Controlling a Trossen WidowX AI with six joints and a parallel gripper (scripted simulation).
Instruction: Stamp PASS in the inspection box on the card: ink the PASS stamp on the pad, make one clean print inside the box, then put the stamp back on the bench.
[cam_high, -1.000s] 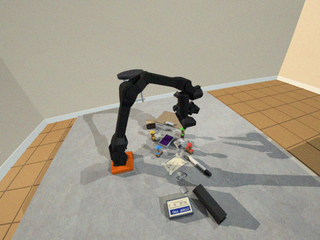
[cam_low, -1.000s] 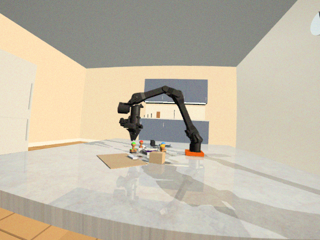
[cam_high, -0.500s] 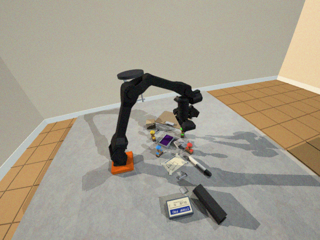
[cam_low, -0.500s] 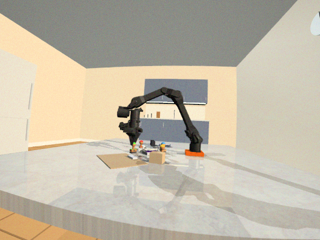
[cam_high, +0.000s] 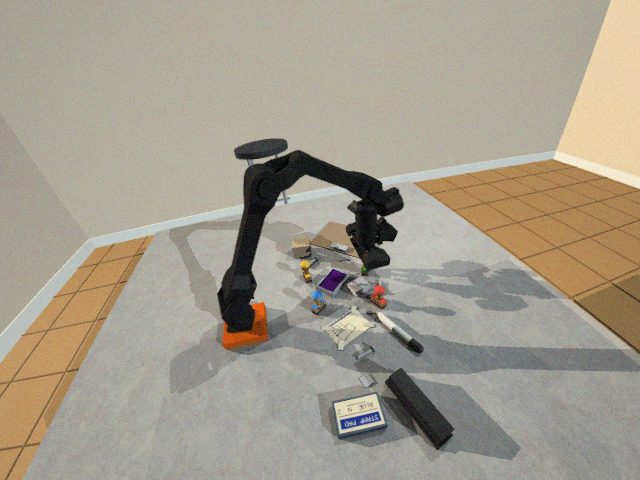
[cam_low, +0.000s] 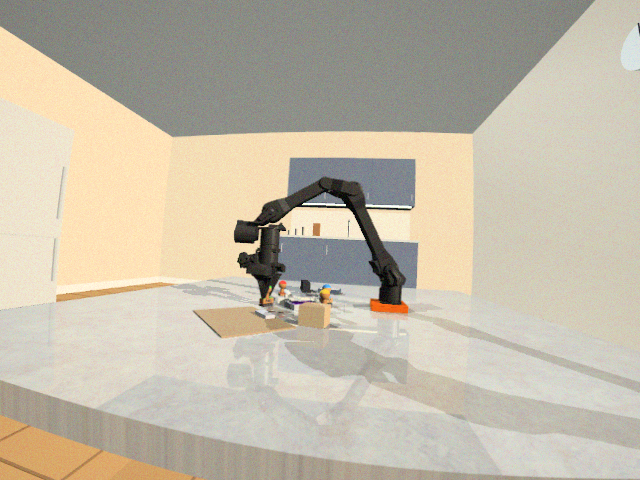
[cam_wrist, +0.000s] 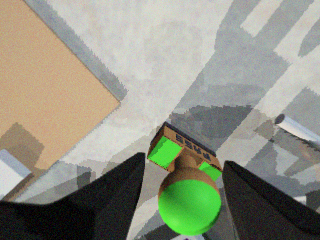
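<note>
My gripper tip is right at the green-knobbed stamp. Round my gripper tip: yellow-knobbed stamp: 180 mm behind; red-knobbed stamp: 130 mm to the right; purple ink pad: 110 mm behind, 30 mm to the right, 20 mm below.
</note>
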